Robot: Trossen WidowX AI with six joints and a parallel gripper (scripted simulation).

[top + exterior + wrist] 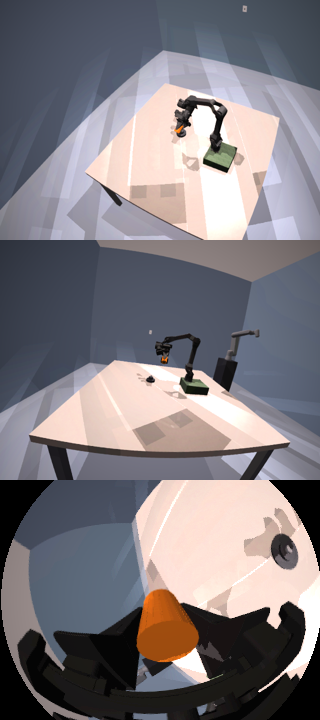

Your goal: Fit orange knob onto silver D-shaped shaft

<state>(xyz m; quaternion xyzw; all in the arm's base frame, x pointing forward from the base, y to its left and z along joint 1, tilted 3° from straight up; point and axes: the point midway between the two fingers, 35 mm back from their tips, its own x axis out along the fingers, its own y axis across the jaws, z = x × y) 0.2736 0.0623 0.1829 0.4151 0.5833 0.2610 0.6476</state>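
Now: the round pedestal 6 cm ahead of my gripper tip, 17 cm to the right of it and 22 cm below it. From my gripper tip the other things lie so: orange knob 1 cm behind, 3 cm to the right, 2 cm above.
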